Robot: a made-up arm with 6 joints.
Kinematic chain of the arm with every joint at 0, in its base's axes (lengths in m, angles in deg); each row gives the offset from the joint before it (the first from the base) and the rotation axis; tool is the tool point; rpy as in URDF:
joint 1: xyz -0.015 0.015 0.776 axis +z
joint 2: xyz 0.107 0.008 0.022 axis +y
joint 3: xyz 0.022 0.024 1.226 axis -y
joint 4: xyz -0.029 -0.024 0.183 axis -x
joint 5: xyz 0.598 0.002 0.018 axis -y
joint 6: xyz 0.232 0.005 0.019 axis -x
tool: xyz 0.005 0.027 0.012 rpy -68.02 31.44 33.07
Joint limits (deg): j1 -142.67..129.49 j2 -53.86..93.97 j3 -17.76..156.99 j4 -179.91..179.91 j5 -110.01..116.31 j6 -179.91..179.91
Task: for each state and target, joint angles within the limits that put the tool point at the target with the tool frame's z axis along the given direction. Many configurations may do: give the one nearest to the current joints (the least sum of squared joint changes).
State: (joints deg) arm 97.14 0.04 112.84 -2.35 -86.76 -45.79
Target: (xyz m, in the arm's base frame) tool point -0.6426 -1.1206 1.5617 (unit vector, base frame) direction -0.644 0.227 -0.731
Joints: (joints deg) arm 65.72 -39.76 156.99 -18.91 -74.99 -3.14
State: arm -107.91 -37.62 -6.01 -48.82 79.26 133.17
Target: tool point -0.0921 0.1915 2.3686 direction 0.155 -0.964 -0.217
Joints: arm -110.60 -38.03 -15.82 -41.07 64.70 108.49
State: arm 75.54 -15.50 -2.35 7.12 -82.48 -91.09
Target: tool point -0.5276 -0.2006 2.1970 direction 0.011 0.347 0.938
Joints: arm 21.56 -46.55 25.98 8.78 -99.09 -52.03
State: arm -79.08 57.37 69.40 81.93 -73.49 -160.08
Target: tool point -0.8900 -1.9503 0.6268 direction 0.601 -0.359 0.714
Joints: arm -112.89 93.04 71.56 108.40 -25.45 -140.15
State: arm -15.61 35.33 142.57 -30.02 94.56 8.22
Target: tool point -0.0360 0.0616 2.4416 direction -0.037 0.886 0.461
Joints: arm 20.51 17.36 114.37 1.89 95.65 44.55
